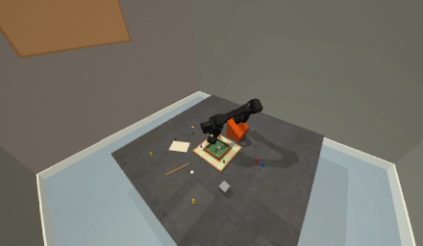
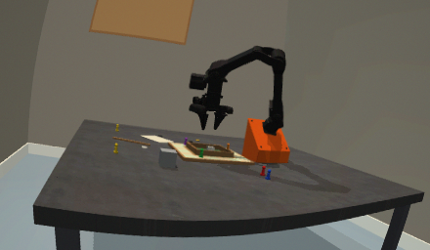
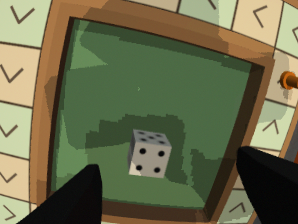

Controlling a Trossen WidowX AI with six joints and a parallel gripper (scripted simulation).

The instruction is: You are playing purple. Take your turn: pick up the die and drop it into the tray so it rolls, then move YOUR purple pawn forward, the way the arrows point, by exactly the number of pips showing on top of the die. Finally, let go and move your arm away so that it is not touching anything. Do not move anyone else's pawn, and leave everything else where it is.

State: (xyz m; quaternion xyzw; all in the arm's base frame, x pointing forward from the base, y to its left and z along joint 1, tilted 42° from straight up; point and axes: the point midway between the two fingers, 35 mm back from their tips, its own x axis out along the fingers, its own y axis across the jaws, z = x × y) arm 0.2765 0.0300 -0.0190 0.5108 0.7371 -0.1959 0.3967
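Right now the purple pawn is 9 cm to the right of my gripper tip, 8 cm below it and 7 cm ahead of it. Round my gripper tip: green pawn (14 cm to the left, 8 cm below, 5 cm ahead); then white die (8 cm below, 3 cm to the left, 1 cm behind); then orange pawn (12 cm behind, 8 cm below, 6 cm to the right).
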